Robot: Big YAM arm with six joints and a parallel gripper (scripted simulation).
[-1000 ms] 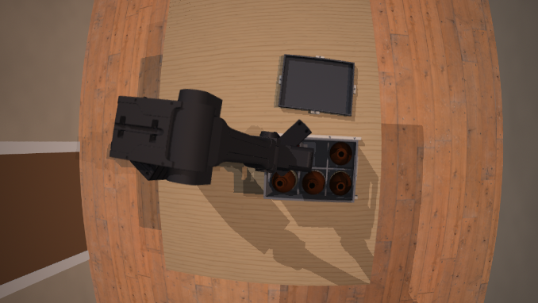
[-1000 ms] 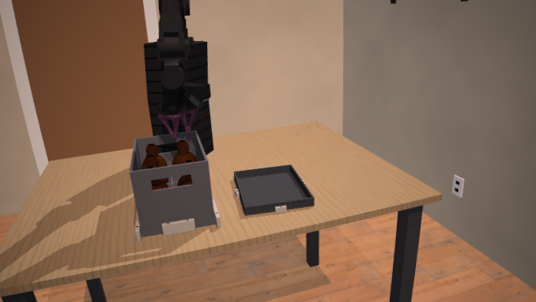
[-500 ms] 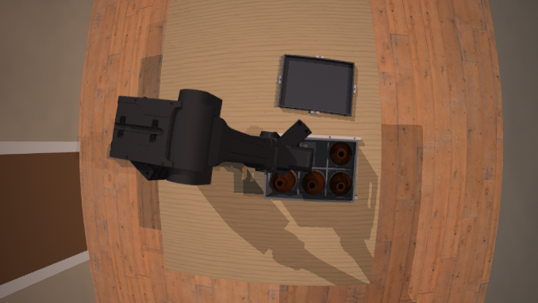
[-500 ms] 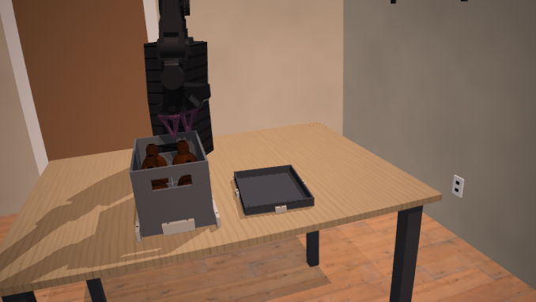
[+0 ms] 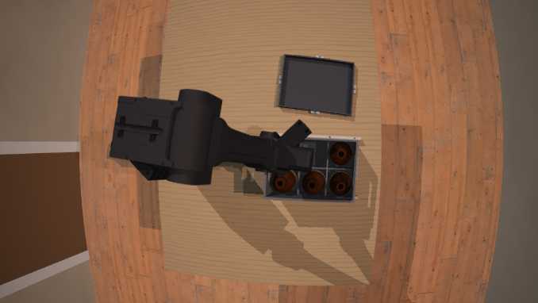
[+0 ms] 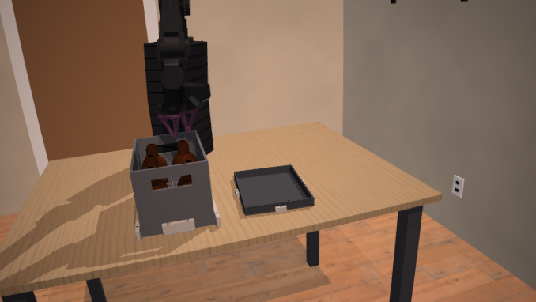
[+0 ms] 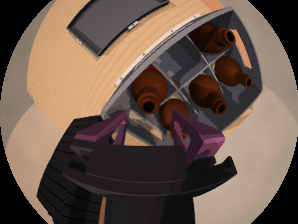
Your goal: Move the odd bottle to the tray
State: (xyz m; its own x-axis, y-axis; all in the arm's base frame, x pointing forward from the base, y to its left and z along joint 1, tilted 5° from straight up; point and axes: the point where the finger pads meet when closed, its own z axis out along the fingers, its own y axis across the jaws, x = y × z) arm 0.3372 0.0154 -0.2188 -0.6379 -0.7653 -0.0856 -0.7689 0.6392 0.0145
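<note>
The grey crate is 11 cm below my hand, 9 cm ahead of it and 4 cm to the right of it. Round my hand: dark tray (24 cm to the left, 18 cm below, 6 cm ahead).
</note>
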